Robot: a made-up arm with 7 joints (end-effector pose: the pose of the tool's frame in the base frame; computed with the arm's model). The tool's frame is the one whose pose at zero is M.
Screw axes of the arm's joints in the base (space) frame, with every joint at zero. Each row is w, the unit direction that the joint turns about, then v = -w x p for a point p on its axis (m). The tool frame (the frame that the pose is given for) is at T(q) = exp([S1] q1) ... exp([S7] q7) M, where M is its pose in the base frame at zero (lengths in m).
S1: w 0 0 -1 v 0.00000 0.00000 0.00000
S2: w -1 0 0 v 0.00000 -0.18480 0.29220
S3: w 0 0 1 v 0.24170 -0.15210 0.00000
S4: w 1 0 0 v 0.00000 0.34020 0.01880
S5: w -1 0 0 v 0.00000 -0.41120 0.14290
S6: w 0 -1 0 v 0.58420 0.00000 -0.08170
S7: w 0 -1 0 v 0.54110 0.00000 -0.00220
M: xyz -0.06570 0.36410 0.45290 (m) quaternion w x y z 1 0 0 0
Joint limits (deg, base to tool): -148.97..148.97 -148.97..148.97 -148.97..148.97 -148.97..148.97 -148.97..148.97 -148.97..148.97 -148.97..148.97
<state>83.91 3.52 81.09 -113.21 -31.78 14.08 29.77</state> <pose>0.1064 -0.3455 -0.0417 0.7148 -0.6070 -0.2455 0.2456</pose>
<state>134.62 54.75 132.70 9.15 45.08 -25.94 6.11</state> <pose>0.0353 -0.3559 0.5724 0.8732 0.0125 0.4785 0.0920</pose>
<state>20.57 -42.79 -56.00 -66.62 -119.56 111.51 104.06</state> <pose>-0.0142 -0.0545 0.3365 0.3027 0.7334 0.4273 0.4335</pose>
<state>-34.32 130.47 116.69 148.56 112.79 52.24 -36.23</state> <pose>0.0431 0.6944 0.0355 0.4032 -0.5840 0.6437 0.2864</pose>
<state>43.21 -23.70 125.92 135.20 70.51 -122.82 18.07</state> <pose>0.7332 -0.3212 0.7957 0.2353 -0.2693 0.5891 0.7246</pose>
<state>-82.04 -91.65 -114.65 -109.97 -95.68 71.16 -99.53</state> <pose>-0.2972 0.2382 0.2885 0.4523 -0.1548 0.8657 -0.1483</pose>
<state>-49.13 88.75 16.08 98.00 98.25 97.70 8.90</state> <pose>-0.3162 0.6334 0.3459 0.1988 -0.0930 -0.6010 0.7685</pose>
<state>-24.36 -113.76 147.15 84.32 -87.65 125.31 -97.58</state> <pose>0.4809 0.0305 0.4143 0.2677 -0.2513 -0.5729 -0.7328</pose>
